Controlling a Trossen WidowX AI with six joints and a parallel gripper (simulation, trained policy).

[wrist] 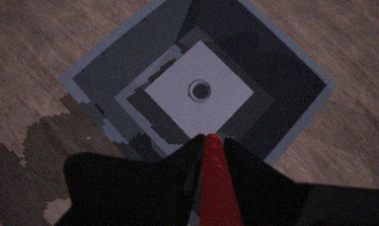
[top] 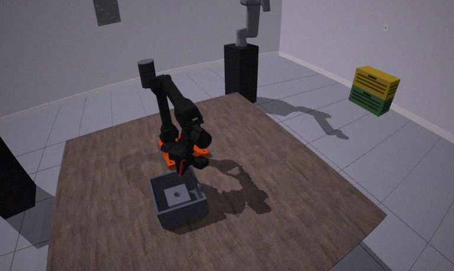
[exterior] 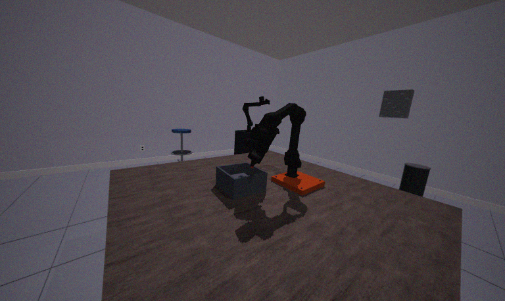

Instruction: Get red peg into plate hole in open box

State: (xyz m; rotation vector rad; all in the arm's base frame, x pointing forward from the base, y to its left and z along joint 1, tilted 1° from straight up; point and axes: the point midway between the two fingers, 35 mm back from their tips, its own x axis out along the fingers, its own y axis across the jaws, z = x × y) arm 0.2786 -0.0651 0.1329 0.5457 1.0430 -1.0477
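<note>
My gripper tip is now 3 cm short of the light grey plate, 4 cm to the left of it and 8 cm above it. The rest, counted from my gripper tip: red peg (1 cm to the left, 3 cm above); grey box (3 cm ahead, 4 cm to the right, 10 cm below).
</note>
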